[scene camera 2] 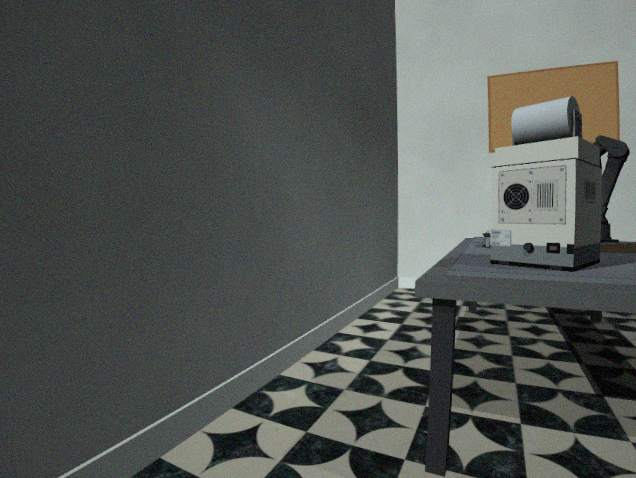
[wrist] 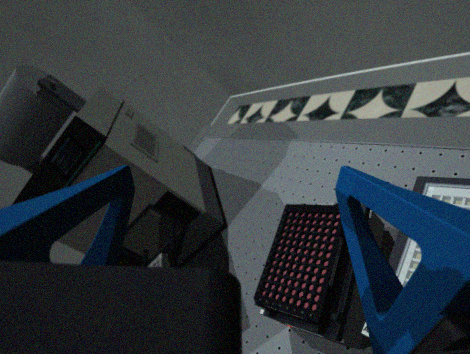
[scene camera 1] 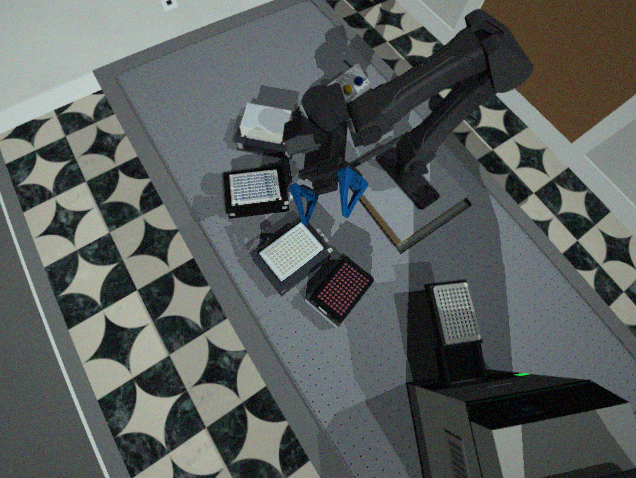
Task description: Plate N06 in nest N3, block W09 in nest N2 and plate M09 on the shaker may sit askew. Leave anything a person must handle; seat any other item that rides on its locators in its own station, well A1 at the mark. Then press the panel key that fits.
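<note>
My gripper [scene camera 1: 326,219] [wrist: 235,177] is open and empty, above the table by a white well plate [scene camera 1: 291,251] on a dark nest. A black block with red wells [scene camera 1: 343,290] [wrist: 302,260] sits on a base beside that plate. A blue-and-white plate [scene camera 1: 254,187] lies in a black nest left of the fingers. A pale grey plate [scene camera 1: 456,312] rests on a dark carrier before the instrument. The key panel [scene camera 1: 354,73] shows a blue key [scene camera 1: 358,81] and a yellow key [scene camera 1: 348,89]; the arm hides part of it. I cannot read labels or tell which plate is N06 or M09, or judge exact seating.
A white-topped box [scene camera 1: 264,122] stands near the arm's wrist. An L-shaped rail [scene camera 1: 380,222] lies right of the fingers. The large instrument [scene camera 1: 442,411] [scene camera 2: 544,233] [wrist: 175,170] stands at the table end. A white cylinder [scene camera 2: 542,120] lies on top of it.
</note>
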